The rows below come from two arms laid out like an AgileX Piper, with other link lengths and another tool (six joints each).
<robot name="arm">
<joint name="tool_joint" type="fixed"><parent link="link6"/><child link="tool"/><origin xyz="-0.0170 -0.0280 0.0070" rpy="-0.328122 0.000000 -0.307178"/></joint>
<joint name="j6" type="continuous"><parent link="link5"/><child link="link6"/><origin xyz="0.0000 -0.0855 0.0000" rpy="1.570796 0.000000 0.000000"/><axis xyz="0 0 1"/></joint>
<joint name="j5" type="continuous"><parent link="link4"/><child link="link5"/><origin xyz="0.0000 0.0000 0.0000" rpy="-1.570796 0.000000 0.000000"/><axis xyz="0 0 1"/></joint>
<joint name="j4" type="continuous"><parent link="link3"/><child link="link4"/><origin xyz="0.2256 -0.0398 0.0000" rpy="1.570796 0.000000 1.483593"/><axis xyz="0 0 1"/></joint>
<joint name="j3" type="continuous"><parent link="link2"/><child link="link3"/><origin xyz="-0.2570 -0.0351 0.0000"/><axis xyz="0 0 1"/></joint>
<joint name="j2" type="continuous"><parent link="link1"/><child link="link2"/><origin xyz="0.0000 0.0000 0.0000" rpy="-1.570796 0.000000 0.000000"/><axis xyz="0 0 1"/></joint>
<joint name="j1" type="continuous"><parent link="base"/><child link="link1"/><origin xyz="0.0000 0.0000 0.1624"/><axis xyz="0 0 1"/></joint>
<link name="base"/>
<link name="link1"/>
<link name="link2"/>
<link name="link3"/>
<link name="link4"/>
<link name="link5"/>
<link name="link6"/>
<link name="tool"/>
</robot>
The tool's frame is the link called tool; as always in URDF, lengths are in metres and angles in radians. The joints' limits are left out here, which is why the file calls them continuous.
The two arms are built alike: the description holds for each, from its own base.
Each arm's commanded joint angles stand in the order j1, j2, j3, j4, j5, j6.
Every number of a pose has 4 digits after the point.
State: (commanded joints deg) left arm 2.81 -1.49 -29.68 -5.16 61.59 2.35; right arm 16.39 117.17 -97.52 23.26 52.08 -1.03
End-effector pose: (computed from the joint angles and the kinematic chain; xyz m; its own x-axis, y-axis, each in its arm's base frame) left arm 0.0050 -0.0350 0.3185 -0.4139 -0.3239 -0.8508 -0.3940 0.9062 -0.1534; right arm 0.4085 0.1192 0.2529 -0.8364 -0.3122 -0.4506 -0.5290 0.6753 0.5140
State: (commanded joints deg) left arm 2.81 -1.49 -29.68 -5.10 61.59 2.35; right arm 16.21 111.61 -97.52 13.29 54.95 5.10
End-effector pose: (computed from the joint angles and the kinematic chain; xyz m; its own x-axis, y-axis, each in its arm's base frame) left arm 0.0050 -0.0349 0.3185 -0.4137 -0.3235 -0.8510 -0.3946 0.9061 -0.1526; right arm 0.3959 0.1014 0.2904 -0.8254 -0.3251 -0.4616 -0.5224 0.7498 0.4060
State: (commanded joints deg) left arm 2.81 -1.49 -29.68 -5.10 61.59 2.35; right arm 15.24 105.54 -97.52 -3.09 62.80 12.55
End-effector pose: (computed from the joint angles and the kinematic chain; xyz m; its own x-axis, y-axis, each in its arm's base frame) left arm 0.0050 -0.0349 0.3185 -0.4137 -0.3235 -0.8510 -0.3946 0.9061 -0.1526; right arm 0.3751 0.0658 0.3302 -0.8470 -0.3473 -0.4026 -0.4543 0.8660 0.2088
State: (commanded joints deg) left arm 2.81 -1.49 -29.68 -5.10 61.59 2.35; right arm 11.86 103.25 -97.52 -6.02 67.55 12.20
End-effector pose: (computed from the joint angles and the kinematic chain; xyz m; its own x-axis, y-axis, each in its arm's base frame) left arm 0.0050 -0.0349 0.3185 -0.4137 -0.3235 -0.8510 -0.3946 0.9061 -0.1526; right arm 0.3660 0.0367 0.3433 -0.8776 -0.3207 -0.3564 -0.3973 0.9025 0.1661
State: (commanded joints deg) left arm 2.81 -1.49 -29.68 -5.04 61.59 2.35; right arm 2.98 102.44 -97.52 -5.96 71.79 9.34
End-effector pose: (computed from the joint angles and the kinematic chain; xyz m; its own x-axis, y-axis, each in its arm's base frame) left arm 0.0050 -0.0348 0.3185 -0.4135 -0.3230 -0.8513 -0.3951 0.9060 -0.1518; right arm 0.3600 -0.0203 0.3457 -0.9293 -0.2236 -0.2939 -0.2797 0.9459 0.1646
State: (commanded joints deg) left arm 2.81 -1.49 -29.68 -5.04 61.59 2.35; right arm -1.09 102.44 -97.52 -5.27 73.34 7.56
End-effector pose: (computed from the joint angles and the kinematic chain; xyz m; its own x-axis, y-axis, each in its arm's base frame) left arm 0.0050 -0.0348 0.3185 -0.4135 -0.3230 -0.8513 -0.3951 0.9060 -0.1518; right arm 0.3563 -0.0444 0.3444 -0.9466 -0.1816 -0.2664 -0.2326 0.9568 0.1744
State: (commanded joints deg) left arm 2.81 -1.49 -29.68 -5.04 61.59 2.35; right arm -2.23 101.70 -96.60 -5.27 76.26 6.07
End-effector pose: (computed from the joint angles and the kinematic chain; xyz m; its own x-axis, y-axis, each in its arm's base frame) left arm 0.0050 -0.0348 0.3185 -0.4135 -0.3230 -0.8513 -0.3951 0.9060 -0.1518; right arm 0.3484 -0.0511 0.3430 -0.9600 -0.1832 -0.2117 -0.2229 0.9576 0.1822
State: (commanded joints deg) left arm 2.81 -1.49 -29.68 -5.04 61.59 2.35; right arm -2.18 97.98 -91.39 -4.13 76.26 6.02
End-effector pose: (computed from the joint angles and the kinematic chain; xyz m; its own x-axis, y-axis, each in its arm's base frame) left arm 0.0050 -0.0348 0.3185 -0.4135 -0.3230 -0.8513 -0.3951 0.9060 -0.1518; right arm 0.3307 -0.0484 0.3406 -0.9649 -0.1804 -0.1911 -0.2194 0.9533 0.2076
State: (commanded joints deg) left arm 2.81 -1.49 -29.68 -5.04 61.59 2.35; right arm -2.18 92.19 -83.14 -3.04 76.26 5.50
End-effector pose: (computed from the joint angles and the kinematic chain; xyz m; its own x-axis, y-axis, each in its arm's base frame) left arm 0.0050 -0.0348 0.3185 -0.4135 -0.3230 -0.8513 -0.3951 0.9060 -0.1518; right arm 0.3022 -0.0456 0.3346 -0.9708 -0.1848 -0.1531 -0.2174 0.9474 0.2349
